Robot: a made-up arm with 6 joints.
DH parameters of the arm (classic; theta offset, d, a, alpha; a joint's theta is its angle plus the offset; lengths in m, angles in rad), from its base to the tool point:
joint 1: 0 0.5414 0.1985 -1.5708
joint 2: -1.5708 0 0.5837 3.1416
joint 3: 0 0 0.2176 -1.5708
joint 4: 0 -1.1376 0 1.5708
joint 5: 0 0 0 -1.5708
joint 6: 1.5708 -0.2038 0 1.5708
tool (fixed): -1.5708 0 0 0
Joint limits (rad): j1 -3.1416..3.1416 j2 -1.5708..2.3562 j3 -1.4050..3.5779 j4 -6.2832..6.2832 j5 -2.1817..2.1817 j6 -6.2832..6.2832
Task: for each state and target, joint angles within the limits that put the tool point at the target. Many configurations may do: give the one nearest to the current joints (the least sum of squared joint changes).
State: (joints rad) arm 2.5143 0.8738 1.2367 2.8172 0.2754 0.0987
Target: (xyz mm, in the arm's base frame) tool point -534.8 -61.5 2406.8
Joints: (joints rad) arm 3.1416 0.2965 1.6421 2.5279 0.5515 0.0987
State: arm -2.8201 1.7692 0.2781 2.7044 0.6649 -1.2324
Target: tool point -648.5 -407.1 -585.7
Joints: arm -2.6729 1.3572 -0.2686 2.7168 0.9906 -1.2324
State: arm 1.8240 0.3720 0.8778 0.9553 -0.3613 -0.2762
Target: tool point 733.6 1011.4 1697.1
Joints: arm 1.0371 -0.1708 0.2000 0.9085 -0.8163 -0.2762
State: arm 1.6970 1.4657 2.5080 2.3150 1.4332 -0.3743
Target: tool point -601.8 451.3 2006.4
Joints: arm 2.2848 1.0799 2.5482 2.2073 1.3319 -0.3743
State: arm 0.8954 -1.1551 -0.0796 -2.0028 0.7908 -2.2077
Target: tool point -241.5 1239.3 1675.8
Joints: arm 1.8320 -0.2443 0.0626 -1.9968 0.4865 -2.2077
